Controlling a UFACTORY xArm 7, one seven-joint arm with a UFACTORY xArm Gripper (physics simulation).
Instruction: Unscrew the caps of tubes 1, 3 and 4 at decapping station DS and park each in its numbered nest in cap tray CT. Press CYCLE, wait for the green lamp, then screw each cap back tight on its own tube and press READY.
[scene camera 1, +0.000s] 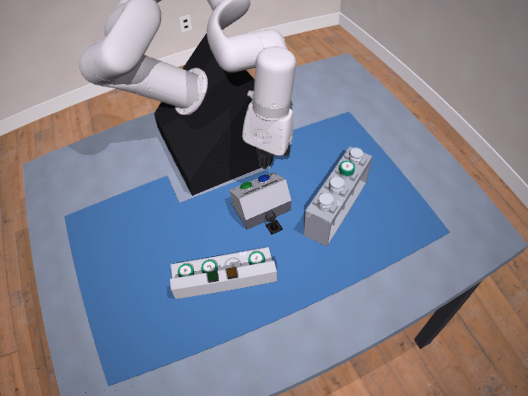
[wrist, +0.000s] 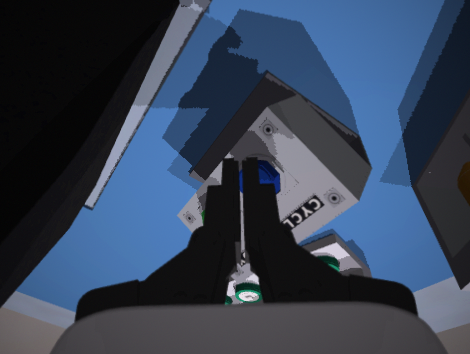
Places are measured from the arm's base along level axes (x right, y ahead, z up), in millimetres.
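Where they show: gripper, between the fingertips: (scene camera 1: 264, 164) (wrist: 241, 181); arm's base, origin of its link: (scene camera 1: 191, 91).
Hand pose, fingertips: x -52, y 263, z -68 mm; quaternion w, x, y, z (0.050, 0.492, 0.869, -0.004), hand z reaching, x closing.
Things, the pixels of their centre, and the offset from my fingertips. "pt": a spot on its surface instead. Level surfaces: height alone.
- blue CYCLE button, middle of its body: (wrist: 259, 180) (scene camera 1: 264, 179) dx +14, dy +19, dz -25 mm
- green READY button, a spot on its surface: (scene camera 1: 246, 185) pt dx +61, dy +18, dz -17 mm
- grey button box, middle of its body: (wrist: 267, 192) (scene camera 1: 260, 195) dx +39, dy +39, dz -47 mm
- white cap tray CT, middle of its body: (scene camera 1: 221, 268) dx +204, dy +150, dz -62 mm
- nest, middle of its body: (scene camera 1: 233, 265) dx +175, dy +147, dz -82 mm
- green cap, middle of its body: (scene camera 1: 347, 168) dx -135, dy +129, dz +26 mm
- dark green square, a spot on its surface: (scene camera 1: 212, 276) pt dx +233, dy +171, dz -35 mm
- amber square, a spot on its surface: (scene camera 1: 232, 272) pt dx +194, dy +184, dz -35 mm
- small black square base, a spot on its surface: (scene camera 1: 273, 227) pt dx +48, dy +109, dz -82 mm
- blue mat, height of its surface: dz -89 mm
- grey table, height of its surface: dz -91 mm
My gripper (scene camera 1: 265, 167) (wrist: 241, 181) is shut and empty, fingertips close over the blue CYCLE button (scene camera 1: 264, 178) (wrist: 269, 175); contact cannot be told. The green READY button (scene camera 1: 246, 185) sits beside it on the grey button box (scene camera 1: 262, 201) (wrist: 320, 175). The white cap tray CT (scene camera 1: 225, 285) holds green-rimmed caps (scene camera 1: 185, 270) (scene camera 1: 209, 265) (scene camera 1: 256, 257); one nest (scene camera 1: 233, 262) between them has no cap. Decapping station DS (scene camera 1: 317, 229) holds several tubes; one wears a green cap (scene camera 1: 347, 167), the others show pale tops. A dark green square (scene camera 1: 212, 276) and an amber square (scene camera 1: 232, 272) show at the tray.
A small black square base (scene camera 1: 273, 227) with a dark round piece stands before the button box. The black robot pedestal (scene camera 1: 210, 135) (wrist: 55, 95) rises behind the box. The station stands to the right on the blue mat (scene camera 1: 140, 320). The grey table (scene camera 1: 470, 215) surrounds the mat.
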